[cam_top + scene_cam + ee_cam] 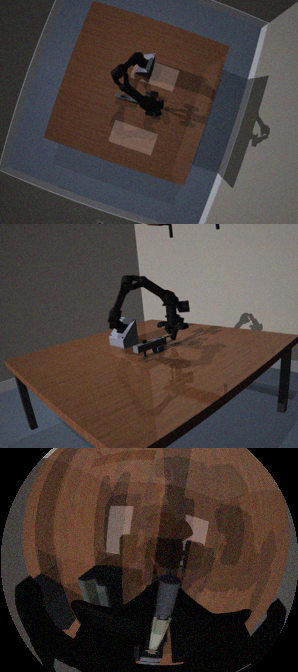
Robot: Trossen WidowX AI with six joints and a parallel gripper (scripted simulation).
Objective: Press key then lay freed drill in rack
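Right now my gripper tip is 40 mm to the left of the drill and 30 mm below it. Round my gripper tip: dark key: 30 mm ahead, 230 mm to the right, 30 mm above; grey rack: 70 mm behind, 40 mm to the right, 10 mm below.
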